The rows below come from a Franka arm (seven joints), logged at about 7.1 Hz.
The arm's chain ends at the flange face. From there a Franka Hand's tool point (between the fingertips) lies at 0.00 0.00 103.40 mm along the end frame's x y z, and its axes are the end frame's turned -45 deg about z.
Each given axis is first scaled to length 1.
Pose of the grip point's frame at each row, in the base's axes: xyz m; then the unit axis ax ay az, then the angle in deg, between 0 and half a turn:
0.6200, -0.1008, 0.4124, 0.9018, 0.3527, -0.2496, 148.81
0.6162, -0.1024, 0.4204, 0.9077, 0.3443, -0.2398, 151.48
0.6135, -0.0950, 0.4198, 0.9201, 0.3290, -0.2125, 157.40
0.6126, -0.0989, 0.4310, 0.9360, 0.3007, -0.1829, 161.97
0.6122, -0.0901, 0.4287, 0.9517, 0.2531, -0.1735, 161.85
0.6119, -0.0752, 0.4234, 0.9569, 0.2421, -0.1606, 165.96
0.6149, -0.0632, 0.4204, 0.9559, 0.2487, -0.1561, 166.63
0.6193, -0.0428, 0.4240, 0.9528, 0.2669, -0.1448, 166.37
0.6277, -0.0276, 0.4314, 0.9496, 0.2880, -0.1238, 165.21
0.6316, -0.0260, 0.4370, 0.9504, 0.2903, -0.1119, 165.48
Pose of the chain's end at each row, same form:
0.6443, -0.0356, 0.4889, 0.9917, -0.0197, -0.1268, 140.20
0.6415, -0.0415, 0.5001, 0.9915, -0.0299, -0.1270, 143.10
0.6393, -0.0445, 0.5063, 0.9914, -0.0489, -0.1217, 149.77
0.6375, -0.0578, 0.5226, 0.9907, -0.0813, -0.1095, 155.30
0.6373, -0.0506, 0.5209, 0.9862, -0.1317, -0.1002, 155.60
0.6371, -0.0433, 0.5185, 0.9844, -0.1436, -0.1020, 159.97
0.6394, -0.0324, 0.5160, 0.9855, -0.1370, -0.1001, 160.79
0.6409, -0.0117, 0.5202, 0.9890, -0.1188, -0.0886, 161.05
0.6440, 0.0047, 0.5283, 0.9931, -0.0979, -0.0651, 160.90
0.6457, 0.0052, 0.5345, 0.9939, -0.0960, -0.0549, 161.68

